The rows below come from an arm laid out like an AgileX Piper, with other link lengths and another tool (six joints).
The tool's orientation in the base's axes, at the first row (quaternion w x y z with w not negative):
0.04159 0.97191 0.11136 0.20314
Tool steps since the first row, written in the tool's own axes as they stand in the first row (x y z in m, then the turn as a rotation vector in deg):
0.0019 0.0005 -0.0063 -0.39 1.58 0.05
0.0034 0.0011 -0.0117 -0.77 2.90 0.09
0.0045 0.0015 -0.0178 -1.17 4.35 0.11
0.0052 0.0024 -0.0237 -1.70 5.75 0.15
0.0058 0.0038 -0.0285 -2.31 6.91 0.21
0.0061 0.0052 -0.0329 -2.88 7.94 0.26
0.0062 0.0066 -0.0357 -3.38 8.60 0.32
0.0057 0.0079 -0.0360 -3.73 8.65 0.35
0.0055 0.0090 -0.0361 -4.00 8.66 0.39
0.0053 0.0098 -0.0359 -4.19 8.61 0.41
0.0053 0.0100 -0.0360 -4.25 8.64 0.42
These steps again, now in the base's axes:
-0.0008 0.0002 0.0066 -0.01 -1.63 0.00
-0.0015 0.0001 0.0121 -0.07 -3.00 -0.01
-0.0029 0.0002 0.0182 -0.13 -4.50 0.00
-0.0045 -0.0003 0.0240 -0.31 -5.99 -0.07
-0.0056 -0.0013 0.0288 -0.60 -7.26 -0.21
-0.0068 -0.0025 0.0331 -0.88 -8.40 -0.35
-0.0076 -0.0037 0.0359 -1.17 -9.16 -0.51
-0.0079 -0.0051 0.0361 -1.46 -9.29 -0.67
-0.0079 -0.0062 0.0363 -1.68 -9.36 -0.81
-0.0078 -0.0070 0.0361 -1.86 -9.36 -0.90
-0.0078 -0.0072 0.0362 -1.90 -9.40 -0.93

